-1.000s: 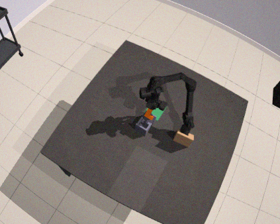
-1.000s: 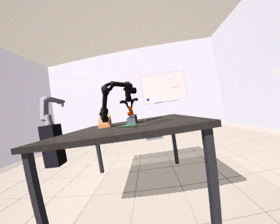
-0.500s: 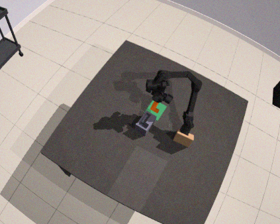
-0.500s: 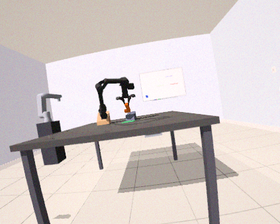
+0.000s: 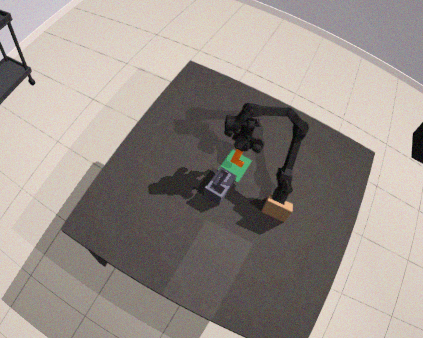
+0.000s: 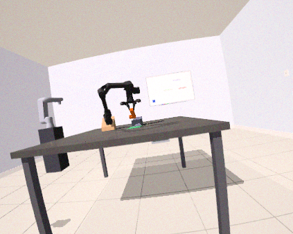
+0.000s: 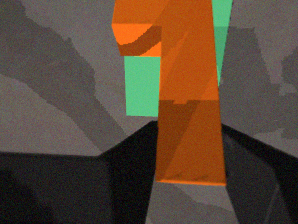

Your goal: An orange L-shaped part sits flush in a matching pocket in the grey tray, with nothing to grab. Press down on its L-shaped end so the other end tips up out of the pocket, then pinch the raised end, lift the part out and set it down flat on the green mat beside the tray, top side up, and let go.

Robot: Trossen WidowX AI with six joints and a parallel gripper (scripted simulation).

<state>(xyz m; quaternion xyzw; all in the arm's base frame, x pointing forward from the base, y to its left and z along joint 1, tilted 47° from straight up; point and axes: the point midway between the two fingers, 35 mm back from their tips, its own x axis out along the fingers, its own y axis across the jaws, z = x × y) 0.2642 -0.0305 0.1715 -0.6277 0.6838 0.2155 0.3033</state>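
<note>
My gripper tip is 16 cm above the green mat and 2 cm to the right of it. From my gripper tip the other things lie so: orange L-shaped part: 3 cm to the left, 3 cm below, 1 cm behind.
</note>
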